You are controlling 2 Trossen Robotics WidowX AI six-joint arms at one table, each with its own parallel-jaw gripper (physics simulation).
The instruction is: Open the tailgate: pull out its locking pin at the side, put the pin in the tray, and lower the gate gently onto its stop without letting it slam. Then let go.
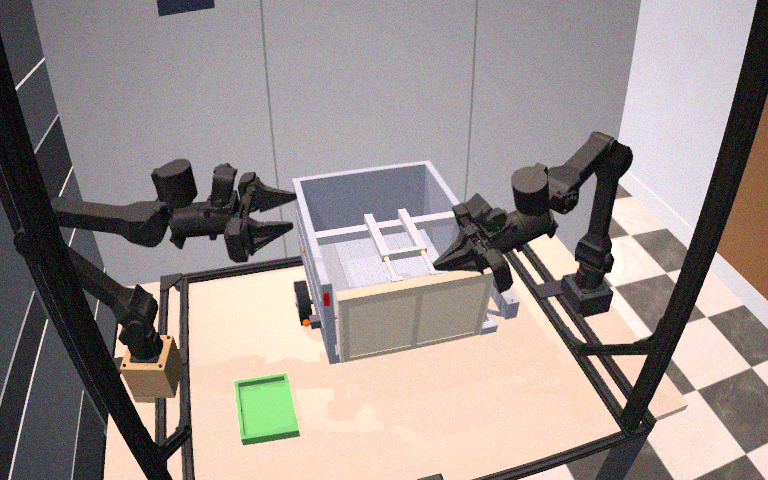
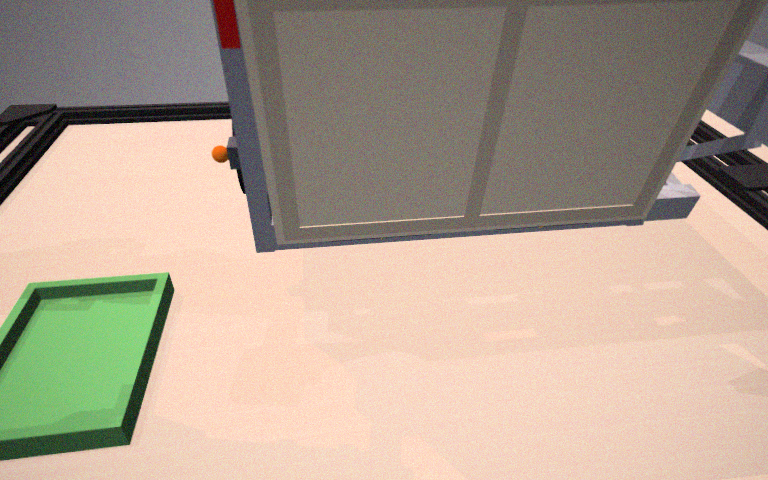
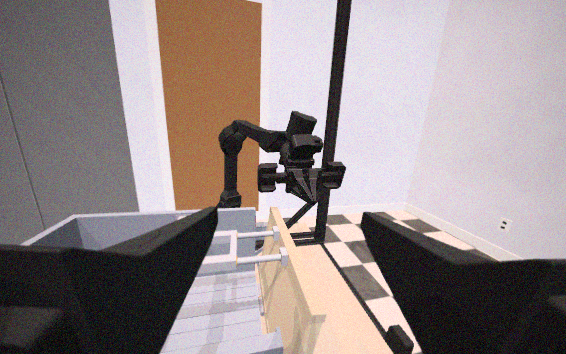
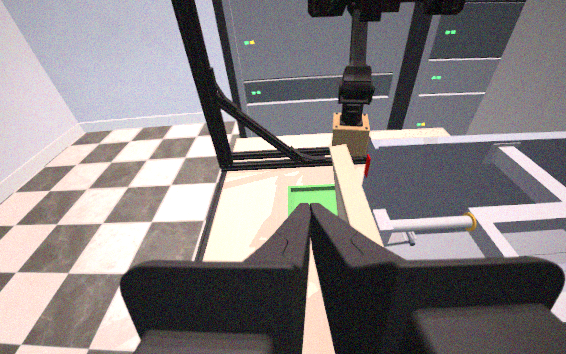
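The tailgate stands upright, a beige panel closing the trailer's near end. The locking pin shows as an orange ball at a small bracket low on the trailer's left side; its shaft is hidden. The green tray is empty. My left gripper is open and empty beside the trailer's upper left side, above the pin. My right gripper is shut and empty near the gate's top edge, on its outer side.
The grey-blue trailer box has raised walls. Two rods run inside from a white frame to the gate. A wheel is close behind the pin. Black rails border the table, with tall posts at both sides.
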